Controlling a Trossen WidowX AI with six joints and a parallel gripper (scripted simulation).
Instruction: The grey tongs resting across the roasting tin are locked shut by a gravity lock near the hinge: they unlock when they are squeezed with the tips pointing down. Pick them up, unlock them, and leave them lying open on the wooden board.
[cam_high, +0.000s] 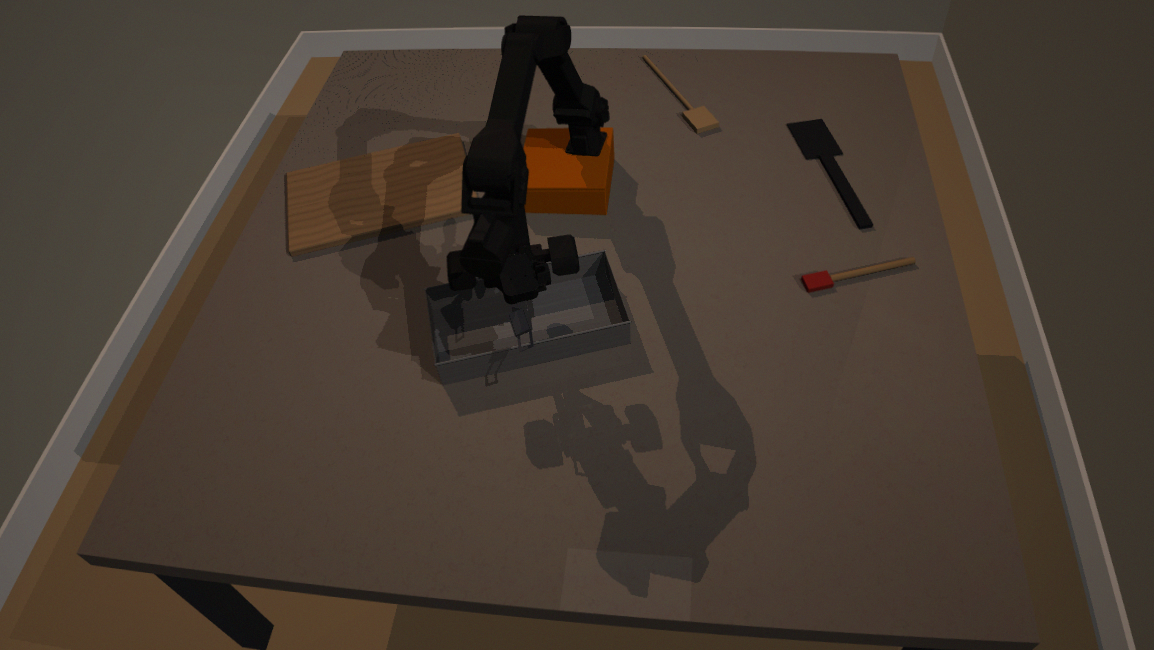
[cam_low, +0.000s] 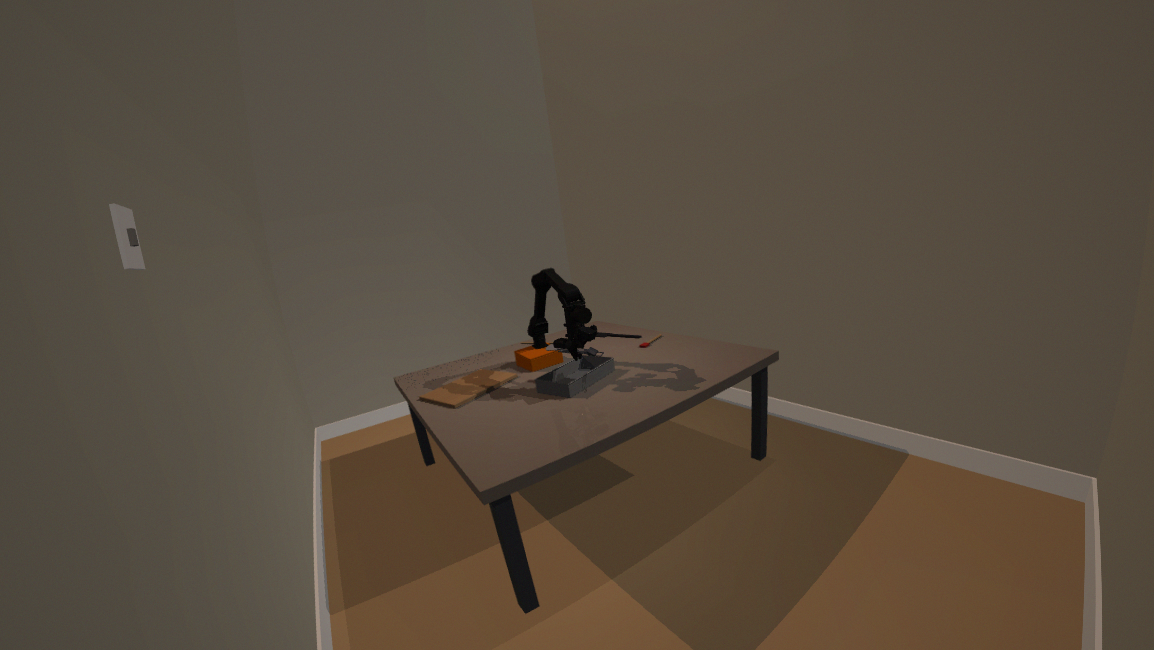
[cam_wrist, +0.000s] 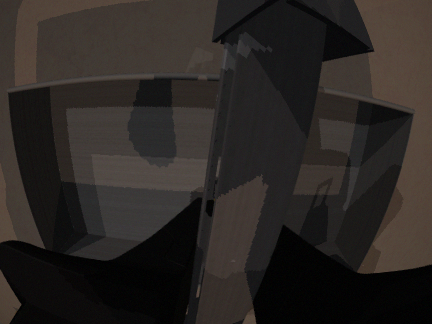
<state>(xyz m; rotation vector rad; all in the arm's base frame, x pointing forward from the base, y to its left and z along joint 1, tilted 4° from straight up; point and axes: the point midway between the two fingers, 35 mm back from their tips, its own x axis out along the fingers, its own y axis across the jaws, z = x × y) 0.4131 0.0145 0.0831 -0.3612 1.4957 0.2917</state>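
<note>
Now: gripper tip 400 mm to the left of the wooden board, 280 mm past it and 90 mm above it. The rest, counted from my gripper tip: red-headed spatula: 480 mm to the left, 240 mm behind, 90 mm below; roasting tin: 70 mm below, 20 mm behind, 10 mm to the right; black spatula: 540 mm behind, 430 mm to the left, 90 mm below.
</note>
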